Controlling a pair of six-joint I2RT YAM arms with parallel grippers.
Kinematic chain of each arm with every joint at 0, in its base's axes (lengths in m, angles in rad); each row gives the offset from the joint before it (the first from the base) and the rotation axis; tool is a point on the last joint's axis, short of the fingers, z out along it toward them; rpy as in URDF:
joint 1: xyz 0 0 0.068 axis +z
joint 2: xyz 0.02 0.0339 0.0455 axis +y
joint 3: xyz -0.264 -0.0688 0 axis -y
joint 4: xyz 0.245 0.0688 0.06 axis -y
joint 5: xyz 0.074 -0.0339 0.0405 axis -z
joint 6: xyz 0.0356 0 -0.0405 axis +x
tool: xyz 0 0 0 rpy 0 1.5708 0
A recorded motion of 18 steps. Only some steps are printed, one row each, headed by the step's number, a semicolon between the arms.
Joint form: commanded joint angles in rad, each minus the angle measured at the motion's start. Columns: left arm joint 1, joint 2, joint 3, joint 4, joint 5, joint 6; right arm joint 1, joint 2, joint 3, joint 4, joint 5, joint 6.
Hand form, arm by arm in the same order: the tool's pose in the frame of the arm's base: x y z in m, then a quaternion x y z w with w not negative. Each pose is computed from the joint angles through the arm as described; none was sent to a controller.
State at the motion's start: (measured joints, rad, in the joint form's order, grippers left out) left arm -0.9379 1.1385 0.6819 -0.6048 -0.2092 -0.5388; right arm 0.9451 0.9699 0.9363 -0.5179 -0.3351 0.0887
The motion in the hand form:
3: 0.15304 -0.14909 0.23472 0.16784 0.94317 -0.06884 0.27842; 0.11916 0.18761 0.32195 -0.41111 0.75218 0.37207 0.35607
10: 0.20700 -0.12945 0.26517 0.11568 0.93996 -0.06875 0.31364; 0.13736 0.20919 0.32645 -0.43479 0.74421 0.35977 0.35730
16: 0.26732 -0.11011 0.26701 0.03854 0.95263 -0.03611 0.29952; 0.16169 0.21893 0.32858 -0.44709 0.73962 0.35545 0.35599
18: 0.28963 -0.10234 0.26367 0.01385 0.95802 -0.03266 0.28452; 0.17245 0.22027 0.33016 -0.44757 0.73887 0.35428 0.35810
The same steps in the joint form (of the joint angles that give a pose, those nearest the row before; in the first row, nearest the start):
3: 0.1309 -0.0149 0.1068 -0.0843 -0.0005 0.1430; 0.0111 0.0366 -0.0165 0.0892 0.0264 0.0480
10: 0.3578 0.0714 0.2573 -0.0558 0.0630 0.2521; -0.0007 0.1585 0.0695 0.1024 0.0108 -0.0165
16: 0.5298 0.2642 0.4151 -0.0619 0.0677 0.2553; -0.0591 0.2534 0.1414 0.1024 -0.0463 -0.0776
18: 0.5840 0.3444 0.4786 -0.0743 0.0864 0.2498; -0.0885 0.2853 0.1695 0.1022 -0.0684 -0.0973

